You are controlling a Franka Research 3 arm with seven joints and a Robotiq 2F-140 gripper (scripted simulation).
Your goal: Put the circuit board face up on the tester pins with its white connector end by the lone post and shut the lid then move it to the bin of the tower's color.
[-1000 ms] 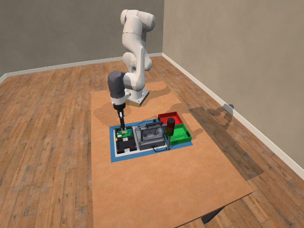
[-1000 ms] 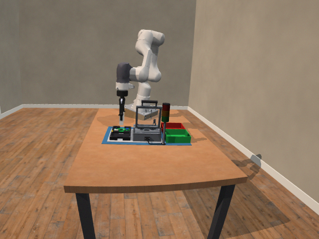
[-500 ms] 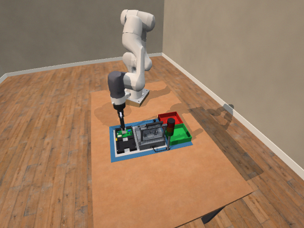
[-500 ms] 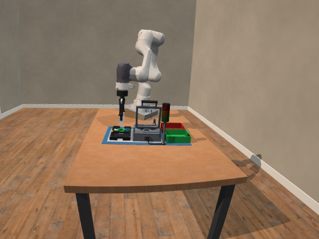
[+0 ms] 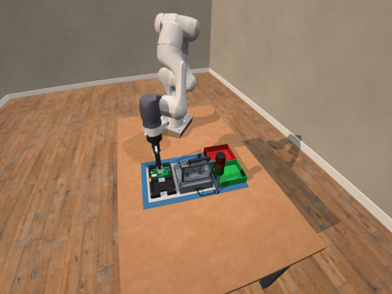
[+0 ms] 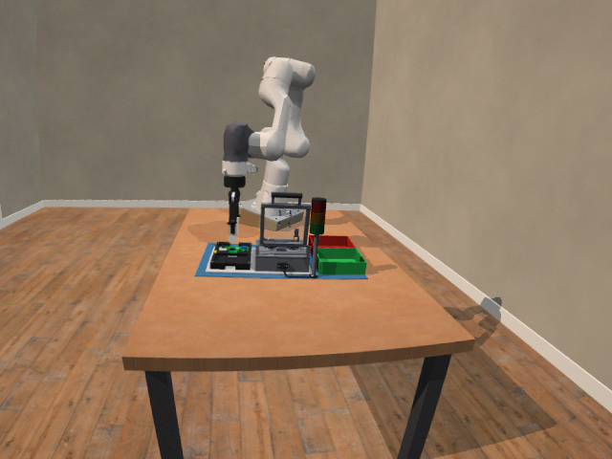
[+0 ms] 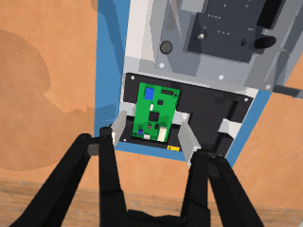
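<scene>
Now: the green circuit board 70 mm below my hand. From my hand the other things lie so: tester lid: 190 mm ahead, 170 mm to the left, 100 mm above; red bin: 40 mm behind, 370 mm to the left, 70 mm below; dark plate: 70 mm ahead, 170 mm to the left, 20 mm below.
</scene>
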